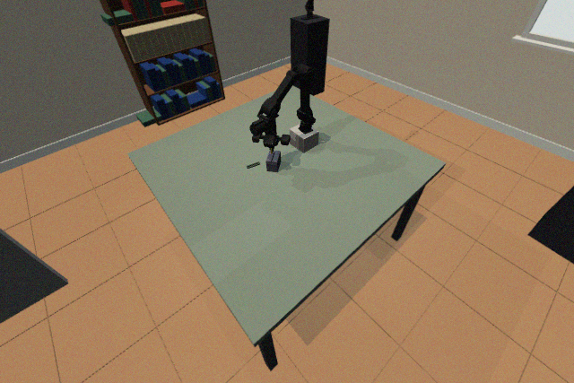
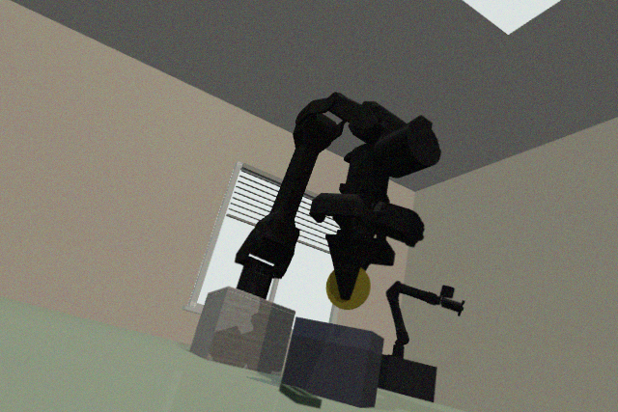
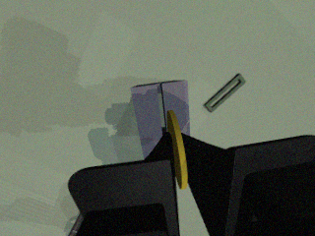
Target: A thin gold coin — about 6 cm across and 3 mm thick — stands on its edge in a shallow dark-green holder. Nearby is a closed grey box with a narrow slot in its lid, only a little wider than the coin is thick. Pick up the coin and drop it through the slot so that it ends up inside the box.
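The gold coin lies 2 cm above my gripper tip.
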